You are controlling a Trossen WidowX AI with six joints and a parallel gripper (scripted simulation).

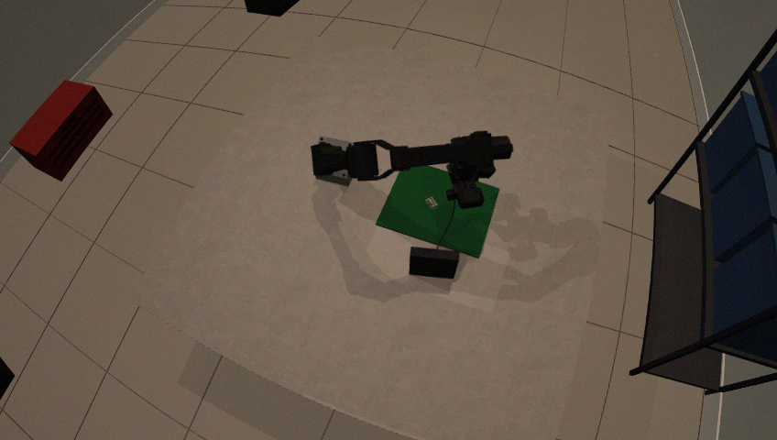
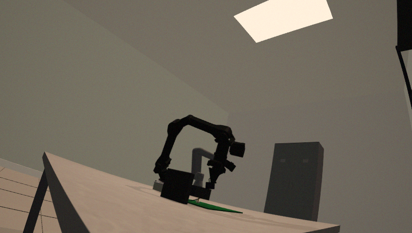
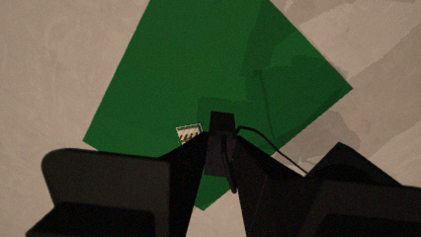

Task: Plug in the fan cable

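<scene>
Right now my gripper tip is 12 cm above the green board and 4 cm past it. Round my gripper tip: black fan (19 cm to the right, 4 cm below, 2 cm ahead); black fan cable plug (1 cm to the right, 1 cm below, 1 cm behind).
</scene>
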